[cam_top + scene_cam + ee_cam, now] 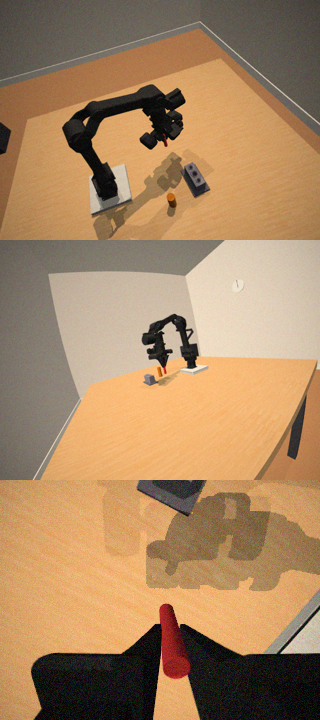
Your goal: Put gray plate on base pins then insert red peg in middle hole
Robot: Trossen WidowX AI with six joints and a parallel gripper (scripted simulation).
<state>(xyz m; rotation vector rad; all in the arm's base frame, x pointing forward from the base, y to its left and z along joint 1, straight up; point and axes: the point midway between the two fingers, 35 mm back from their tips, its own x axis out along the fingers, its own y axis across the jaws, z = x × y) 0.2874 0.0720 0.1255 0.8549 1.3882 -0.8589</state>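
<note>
Right now my gripper tip is 16 cm to the left of the gray plate, 7 cm above it and 6 cm short of it. The rest, counted from my gripper tip: orange cylinder (21 cm to the right, 8 cm below, 6 cm behind); red peg (right at my gripper tip); dark flat base (16 cm to the right, 11 cm below, 6 cm ahead).
</note>
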